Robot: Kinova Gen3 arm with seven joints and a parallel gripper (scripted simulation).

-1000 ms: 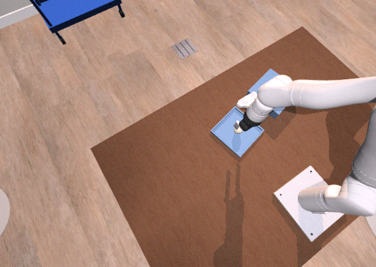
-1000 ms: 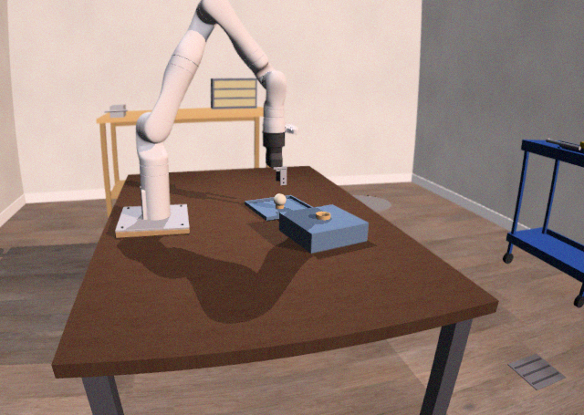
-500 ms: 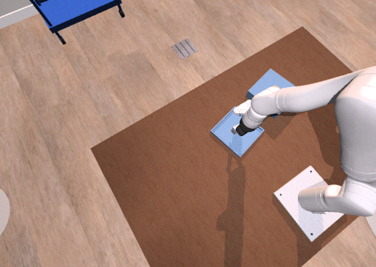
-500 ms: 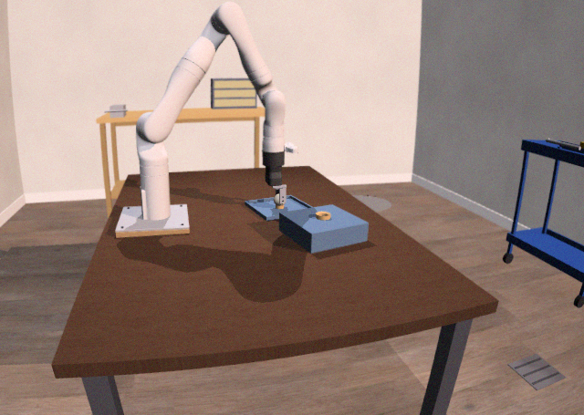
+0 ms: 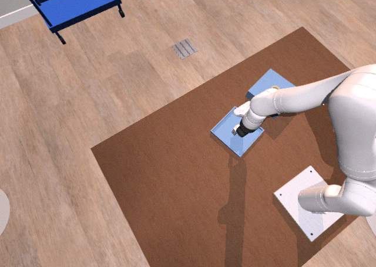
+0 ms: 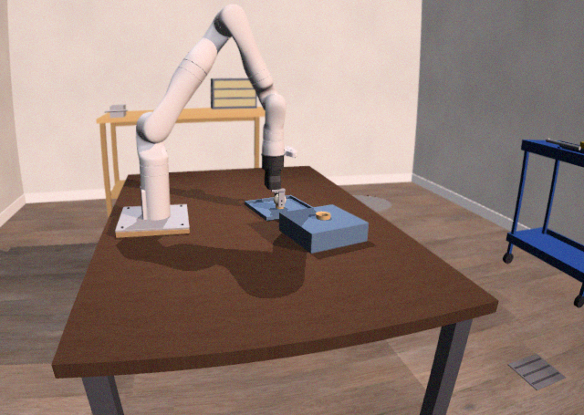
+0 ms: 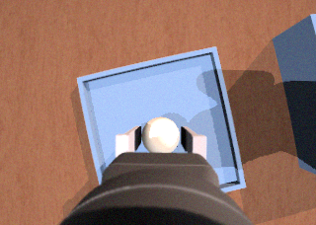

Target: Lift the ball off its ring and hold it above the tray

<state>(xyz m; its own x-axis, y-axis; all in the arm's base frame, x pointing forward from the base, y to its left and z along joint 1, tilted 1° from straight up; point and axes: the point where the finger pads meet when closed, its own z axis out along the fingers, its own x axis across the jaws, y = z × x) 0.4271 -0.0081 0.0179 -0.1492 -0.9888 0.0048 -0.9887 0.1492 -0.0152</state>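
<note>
Now: the shallow blue tray 30 mm below my hand. The rest, counted from my hand: blue stand 20 mm ahead, 280 mm to the right, 10 mm above; then cream ball right at my hand.
</note>
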